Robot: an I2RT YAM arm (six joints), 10 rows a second.
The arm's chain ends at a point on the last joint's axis. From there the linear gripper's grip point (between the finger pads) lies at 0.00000 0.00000 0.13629 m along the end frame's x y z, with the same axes.
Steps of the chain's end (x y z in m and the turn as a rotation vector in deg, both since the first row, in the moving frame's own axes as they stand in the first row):
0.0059, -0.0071, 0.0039, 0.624, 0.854, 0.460
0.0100, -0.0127, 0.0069, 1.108, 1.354, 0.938
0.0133, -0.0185, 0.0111, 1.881, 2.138, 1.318
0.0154, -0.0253, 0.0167, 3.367, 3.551, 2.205
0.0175, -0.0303, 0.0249, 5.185, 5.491, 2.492
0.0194, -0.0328, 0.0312, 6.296, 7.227, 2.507
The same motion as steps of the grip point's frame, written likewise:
0.0079, -0.0086, 0.0039, 0.624, 0.854, 0.460
0.0132, -0.0153, 0.0068, 1.108, 1.354, 0.938
0.0184, -0.0229, 0.0109, 1.881, 2.138, 1.318
0.0240, -0.0331, 0.0162, 3.367, 3.551, 2.205
0.0308, -0.0423, 0.0237, 5.185, 5.491, 2.492
0.0368, -0.0473, 0.0293, 6.296, 7.227, 2.507

